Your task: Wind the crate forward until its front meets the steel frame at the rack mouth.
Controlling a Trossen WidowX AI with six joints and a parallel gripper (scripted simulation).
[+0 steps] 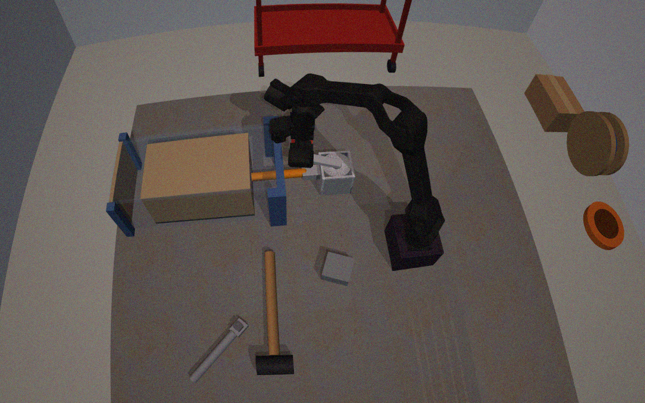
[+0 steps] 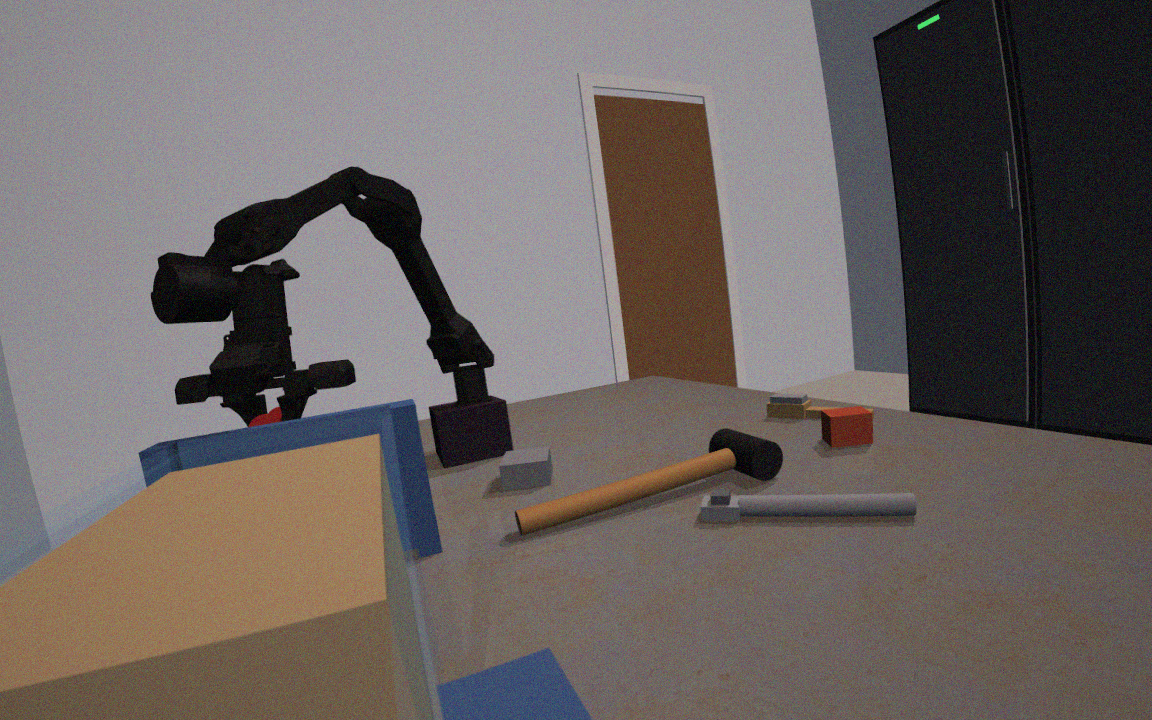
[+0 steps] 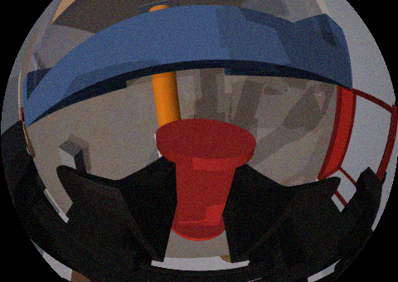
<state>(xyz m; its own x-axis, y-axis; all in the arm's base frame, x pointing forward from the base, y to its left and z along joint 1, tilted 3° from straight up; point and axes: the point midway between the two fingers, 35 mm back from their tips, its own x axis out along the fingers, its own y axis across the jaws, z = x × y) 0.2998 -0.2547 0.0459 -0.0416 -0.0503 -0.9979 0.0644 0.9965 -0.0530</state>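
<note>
My gripper tip is 4 cm past the winch handle, 1 cm to the right of it and 1 cm above it. Round my gripper tip: grey winch: 11 cm behind, 8 cm below, 1 cm to the left; red knob: 2 cm above; blue steel frame: 6 cm ahead, 3 cm to the left, 1 cm below.
</note>
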